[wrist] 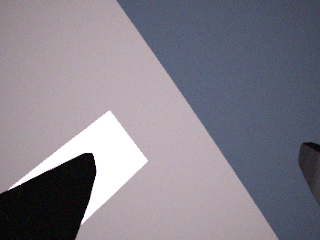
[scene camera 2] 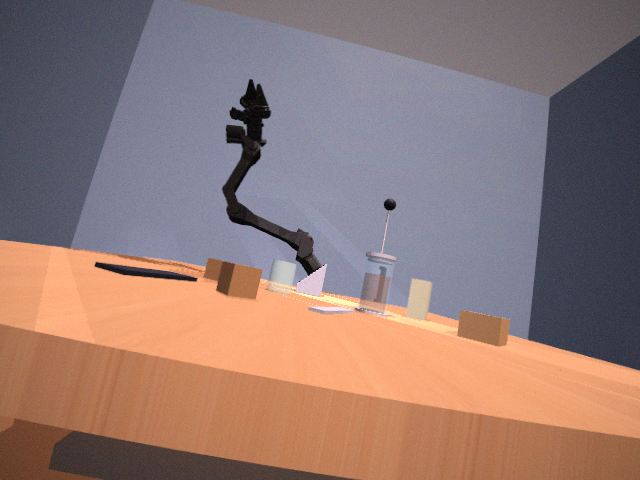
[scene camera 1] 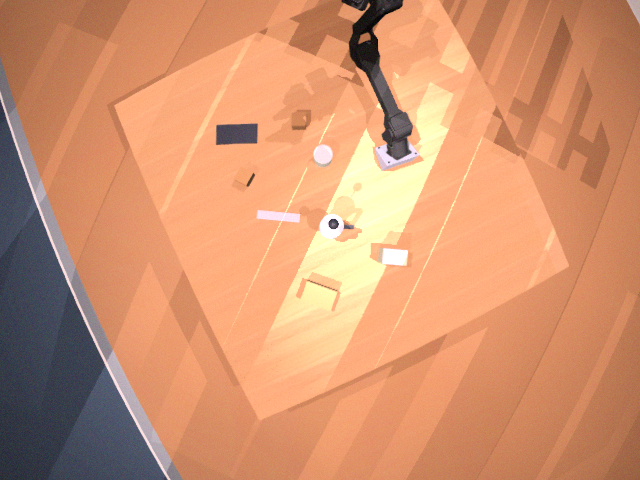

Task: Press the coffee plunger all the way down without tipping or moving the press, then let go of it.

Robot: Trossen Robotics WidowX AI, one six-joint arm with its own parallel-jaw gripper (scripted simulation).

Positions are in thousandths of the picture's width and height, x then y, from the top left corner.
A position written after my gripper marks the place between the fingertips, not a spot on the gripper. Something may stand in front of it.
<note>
My gripper (scene camera 2: 398, 170) is open, with nothing in its grasp. Also in view: a glass coffee press (scene camera 2: 590, 578), a pale cup (scene camera 2: 441, 570), a cream block (scene camera 2: 657, 609), a dark flat pad (scene camera 1: 354, 280) and a tan block (scene camera 2: 748, 682).
The dark flat pad also shows in scene camera 2 (scene camera 2: 196, 564). My gripper also shows in the wrist view (wrist: 617, 660). The wrist view misses the glass coffee press: it is out of frame. The wrist view does not show the cream block: it is out of frame.
</note>
